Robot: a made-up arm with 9 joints. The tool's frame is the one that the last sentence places.
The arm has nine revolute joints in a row. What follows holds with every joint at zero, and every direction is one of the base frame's.
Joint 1 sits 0.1 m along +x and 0.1 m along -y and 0.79 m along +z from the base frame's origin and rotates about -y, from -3.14 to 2.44 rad.
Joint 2 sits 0.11 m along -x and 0.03 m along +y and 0.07 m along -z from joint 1 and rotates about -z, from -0.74 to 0.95 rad.
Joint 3 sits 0.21 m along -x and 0.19 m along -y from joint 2 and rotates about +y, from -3.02 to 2.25 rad.
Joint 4 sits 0.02 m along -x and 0.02 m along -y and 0.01 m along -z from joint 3 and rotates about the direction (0.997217, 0.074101, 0.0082), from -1.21 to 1.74 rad.
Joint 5 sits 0.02 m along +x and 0.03 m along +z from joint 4 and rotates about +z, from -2.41 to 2.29 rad.
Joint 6 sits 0.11 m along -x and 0.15 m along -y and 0.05 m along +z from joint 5 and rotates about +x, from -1.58 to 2.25 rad.
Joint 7 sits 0.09 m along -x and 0.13 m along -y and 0.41 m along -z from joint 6 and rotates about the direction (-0.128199, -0.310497, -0.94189), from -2.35 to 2.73 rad.
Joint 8 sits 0.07 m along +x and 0.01 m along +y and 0.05 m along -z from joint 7 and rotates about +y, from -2.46 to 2.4 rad.
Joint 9 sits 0.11 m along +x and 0.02 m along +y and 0.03 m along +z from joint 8 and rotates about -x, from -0.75 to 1.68 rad.
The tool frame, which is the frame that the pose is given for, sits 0.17 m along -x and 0.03 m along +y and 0.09 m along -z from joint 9; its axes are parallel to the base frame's.
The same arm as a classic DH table. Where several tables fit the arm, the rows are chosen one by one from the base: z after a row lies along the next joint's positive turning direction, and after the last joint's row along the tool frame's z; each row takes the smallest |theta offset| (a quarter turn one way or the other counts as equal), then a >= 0, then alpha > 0; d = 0 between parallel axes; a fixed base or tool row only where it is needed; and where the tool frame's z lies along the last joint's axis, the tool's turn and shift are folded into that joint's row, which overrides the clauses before.
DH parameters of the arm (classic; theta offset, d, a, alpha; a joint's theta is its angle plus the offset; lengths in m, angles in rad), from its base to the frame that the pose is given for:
base (fixed): 0 0.79 0.1 1.5708
joint 1: 0 0.07 -0.11 1.5708
joint 2: 0 0.07 -0.21 1.5708
joint 3: 1.5626 -0.2085 0.0098 1.4966
joint 4: -1.5702 -0.0002 0.0015 1.5626
joint 5: -0.0742 0.0798 0.15 -1.5708
joint 6: -0.3184 -0.1444 -0.0049 -1.6993
joint 7: 1.5286 0.4759 -0.0761 -1.8865
joint 8: 1.4355 0.0431 0.03 1.5708
joint 9: 1.5708 0.06 0.03 1.5708
tool (fixed): -1.5708 -0.09 0 0
Joint limits (rad, base to tool): -3.14..2.44 -0.74..0.95 -3.02..2.25 -1.21..1.74 -2.41..2.29 -1.58..2.25 -2.35..2.73 -2.46..2.4 -0.75..1.68

